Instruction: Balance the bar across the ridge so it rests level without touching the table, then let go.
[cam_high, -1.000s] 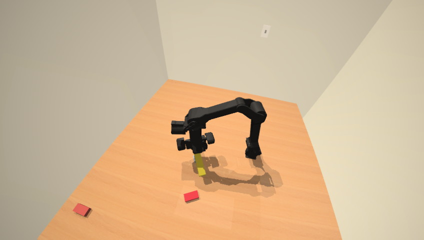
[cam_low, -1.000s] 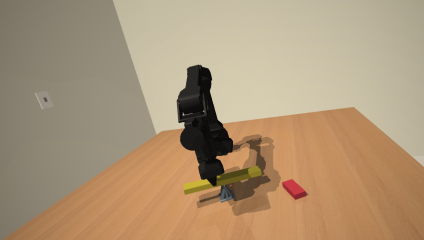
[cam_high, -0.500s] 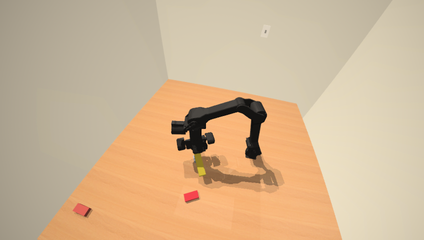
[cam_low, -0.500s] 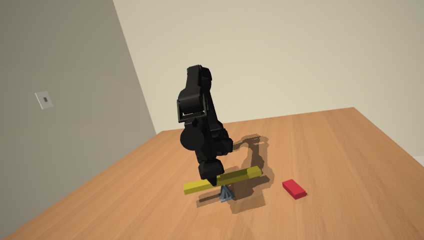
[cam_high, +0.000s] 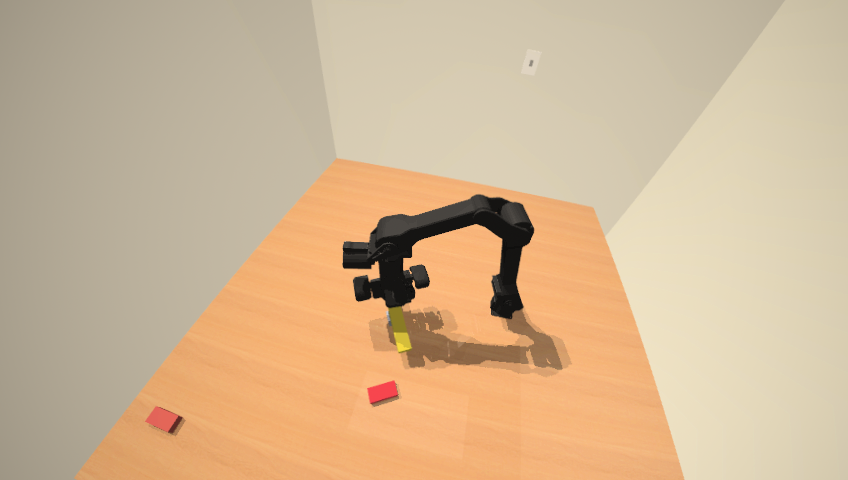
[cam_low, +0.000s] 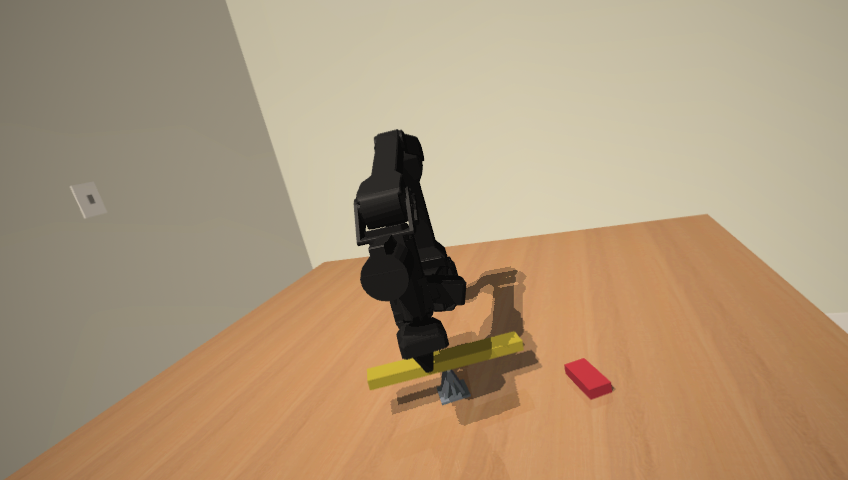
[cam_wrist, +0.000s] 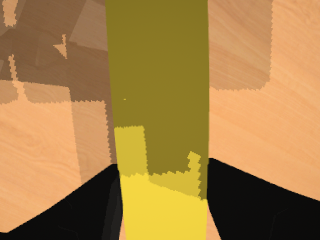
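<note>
The yellow bar lies 10 mm behind my gripper tip and 20 mm to the left of it. From my gripper tip the other things lie so: red block (40 mm behind, 220 mm to the left, 50 mm below).
</note>
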